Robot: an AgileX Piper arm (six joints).
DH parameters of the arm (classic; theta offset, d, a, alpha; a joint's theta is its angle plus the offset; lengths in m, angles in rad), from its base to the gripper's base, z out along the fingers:
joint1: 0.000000 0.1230 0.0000 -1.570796
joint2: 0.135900 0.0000 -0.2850 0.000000
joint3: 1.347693 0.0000 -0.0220 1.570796
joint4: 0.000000 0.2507 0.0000 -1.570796
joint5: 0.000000 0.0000 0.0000 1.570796
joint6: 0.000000 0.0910 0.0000 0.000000
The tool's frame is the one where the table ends.
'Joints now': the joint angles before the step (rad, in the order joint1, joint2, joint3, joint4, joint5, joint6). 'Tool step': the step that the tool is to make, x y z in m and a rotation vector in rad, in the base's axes. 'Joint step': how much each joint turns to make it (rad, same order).
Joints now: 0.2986 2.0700 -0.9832 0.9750 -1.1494 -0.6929
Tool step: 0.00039 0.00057 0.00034 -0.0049 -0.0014 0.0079
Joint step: 0.0000 0.0000 0.0000 -0.0094 0.0001 -0.0001
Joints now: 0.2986 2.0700 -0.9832 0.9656 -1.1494 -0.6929
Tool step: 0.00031 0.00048 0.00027 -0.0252 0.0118 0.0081
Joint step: 0.0000 0.0000 0.0000 -0.0078 0.0000 -0.0249
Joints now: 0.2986 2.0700 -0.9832 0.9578 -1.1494 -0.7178
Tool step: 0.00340 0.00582 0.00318 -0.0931 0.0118 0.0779
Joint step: 0.0000 0.0000 0.0000 -0.0899 0.0000 -0.0534
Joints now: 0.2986 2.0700 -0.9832 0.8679 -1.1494 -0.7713
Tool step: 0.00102 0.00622 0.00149 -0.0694 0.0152 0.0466
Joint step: 0.0081 0.0000 0.0001 -0.0447 0.0000 -0.0514
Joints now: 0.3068 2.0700 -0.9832 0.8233 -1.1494 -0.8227
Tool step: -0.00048 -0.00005 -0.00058 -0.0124 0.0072 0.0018
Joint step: -0.0001 0.0000 0.0029 -0.0021 0.0000 -0.0115
